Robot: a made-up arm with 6 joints.
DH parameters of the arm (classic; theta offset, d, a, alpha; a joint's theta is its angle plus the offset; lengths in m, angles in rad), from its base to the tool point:
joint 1: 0 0.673 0.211 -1.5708
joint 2: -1.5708 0 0.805 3.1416
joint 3: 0 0 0.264 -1.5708
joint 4: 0 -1.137 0 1.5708
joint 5: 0 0 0 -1.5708
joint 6: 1.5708 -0.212 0 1.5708
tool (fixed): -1.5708 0 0 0
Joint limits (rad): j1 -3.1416..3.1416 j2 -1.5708..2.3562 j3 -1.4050..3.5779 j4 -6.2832..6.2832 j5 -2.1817..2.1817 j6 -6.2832..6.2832
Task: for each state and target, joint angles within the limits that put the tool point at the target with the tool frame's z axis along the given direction. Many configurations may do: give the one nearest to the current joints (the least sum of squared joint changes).
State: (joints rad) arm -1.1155 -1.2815 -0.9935 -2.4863 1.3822 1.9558
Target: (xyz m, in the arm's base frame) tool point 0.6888 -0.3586 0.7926 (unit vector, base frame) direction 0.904 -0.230 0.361
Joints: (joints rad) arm -0.2739 -0.9402 -1.3628 -2.1138 1.0666 2.5015
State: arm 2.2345 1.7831 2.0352 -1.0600 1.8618 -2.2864
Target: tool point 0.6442 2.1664 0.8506 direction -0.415 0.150 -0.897
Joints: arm 1.3582 1.5518 1.5309 -1.9848 1.0954 -1.6584
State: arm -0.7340 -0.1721 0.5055 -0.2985 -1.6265 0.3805
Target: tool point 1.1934 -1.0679 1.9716 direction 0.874 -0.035 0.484
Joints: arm -0.7206 0.4664 0.9315 0.0723 -1.3709 0.5703
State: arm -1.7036 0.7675 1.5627 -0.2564 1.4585 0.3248
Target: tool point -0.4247 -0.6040 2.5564 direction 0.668 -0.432 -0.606
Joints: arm -2.2396 0.5854 1.6909 0.1966 1.6507 0.9556
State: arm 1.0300 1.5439 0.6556 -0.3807 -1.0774 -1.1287
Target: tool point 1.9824 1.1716 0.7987 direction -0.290 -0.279 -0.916
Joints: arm 0.4758 1.2994 1.0608 -1.2702 -0.7197 -1.8130
